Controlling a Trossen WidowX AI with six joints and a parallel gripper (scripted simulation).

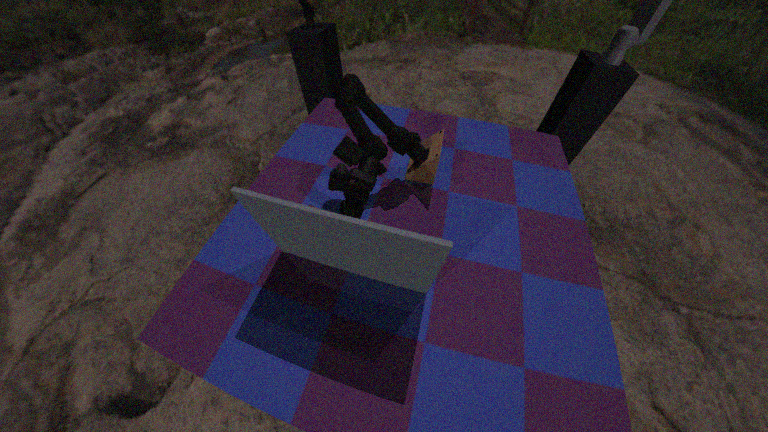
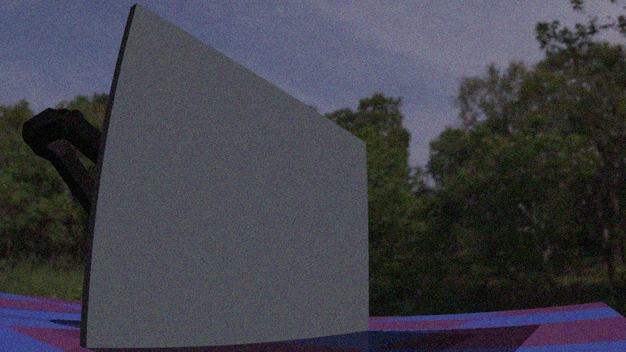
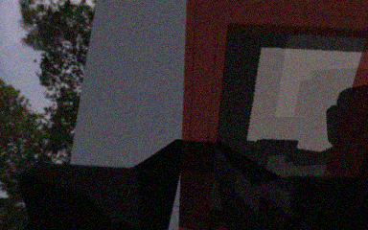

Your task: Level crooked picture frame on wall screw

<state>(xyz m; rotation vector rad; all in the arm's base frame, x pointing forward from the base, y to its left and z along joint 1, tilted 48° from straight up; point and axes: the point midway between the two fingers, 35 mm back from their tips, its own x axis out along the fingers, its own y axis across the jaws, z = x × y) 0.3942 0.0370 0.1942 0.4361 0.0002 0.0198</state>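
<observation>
Now: gripper tip 5 cm above the picture frame, 2 cm to the left of it and 1 cm short of it. The rest, counted from my gripper tip: grey wall panel 7 cm below, 2 cm ahead, 1 cm to the right.
</observation>
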